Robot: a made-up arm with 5 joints.
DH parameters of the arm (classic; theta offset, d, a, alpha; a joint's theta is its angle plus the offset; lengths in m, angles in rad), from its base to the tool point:
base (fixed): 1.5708 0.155 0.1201 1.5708
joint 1: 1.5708 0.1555 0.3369 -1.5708
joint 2: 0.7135 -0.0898 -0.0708 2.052
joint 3: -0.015 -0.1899 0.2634 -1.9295
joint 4: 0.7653 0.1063 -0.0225 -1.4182
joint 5: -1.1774 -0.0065 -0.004 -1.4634
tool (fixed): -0.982 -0.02 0 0
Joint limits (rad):
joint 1: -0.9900..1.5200
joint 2: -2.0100..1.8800
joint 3: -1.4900..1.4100
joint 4: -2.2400..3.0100
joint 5: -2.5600..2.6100
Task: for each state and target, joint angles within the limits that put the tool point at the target. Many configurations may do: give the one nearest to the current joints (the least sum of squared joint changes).
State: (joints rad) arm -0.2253 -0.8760 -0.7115 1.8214 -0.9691
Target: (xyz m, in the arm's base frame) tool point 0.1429 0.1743 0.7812
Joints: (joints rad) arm -0.1323 -1.2866 -0.1975 1.6785 -0.9767
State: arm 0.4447 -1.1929 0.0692 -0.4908 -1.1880
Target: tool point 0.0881 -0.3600 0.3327
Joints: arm 0.9374 -1.0405 0.3122 -0.5132 -1.1678
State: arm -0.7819 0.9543 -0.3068 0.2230 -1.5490
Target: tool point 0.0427 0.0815 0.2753
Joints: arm -0.0645 1.2915 -0.1290 0.2652 -1.6585
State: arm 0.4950 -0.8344 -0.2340 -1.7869 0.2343
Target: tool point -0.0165 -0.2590 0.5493
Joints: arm 0.6197 -0.8700 -0.1480 -1.7745 0.2405
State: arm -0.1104 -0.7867 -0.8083 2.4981 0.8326
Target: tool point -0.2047 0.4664 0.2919
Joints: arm -0.6678 -0.3423 -1.2377 2.8853 0.5754
